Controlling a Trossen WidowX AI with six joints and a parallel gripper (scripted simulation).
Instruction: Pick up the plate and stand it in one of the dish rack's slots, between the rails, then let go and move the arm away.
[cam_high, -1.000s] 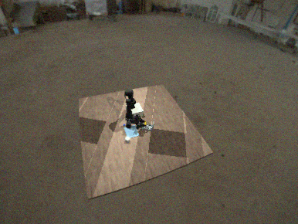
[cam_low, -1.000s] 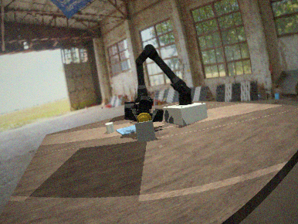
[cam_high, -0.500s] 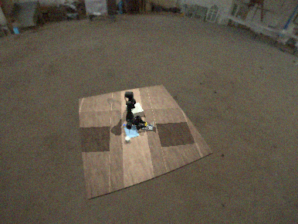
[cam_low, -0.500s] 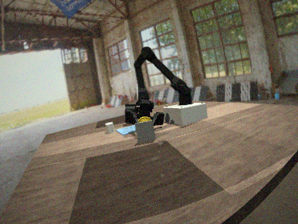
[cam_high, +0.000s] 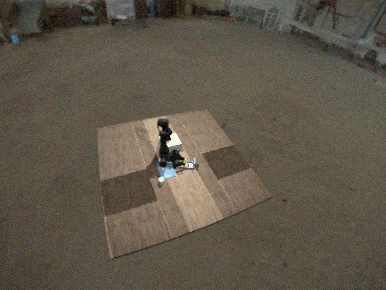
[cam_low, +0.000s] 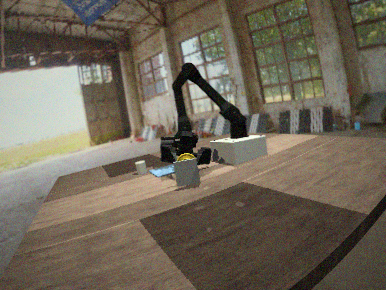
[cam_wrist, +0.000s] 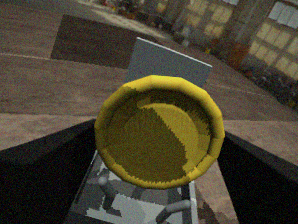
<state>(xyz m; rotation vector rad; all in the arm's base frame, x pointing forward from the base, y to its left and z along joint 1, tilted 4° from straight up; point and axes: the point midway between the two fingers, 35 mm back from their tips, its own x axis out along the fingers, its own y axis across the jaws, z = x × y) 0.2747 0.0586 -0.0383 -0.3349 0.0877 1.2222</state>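
My gripper tip is now 10 mm to the left of the yellow plate. Also, from my gripper tip: white cup (240 mm to the right, 130 mm ahead, 30 mm below); then grey dish rack (30 mm below, 20 mm to the left, 10 mm ahead).
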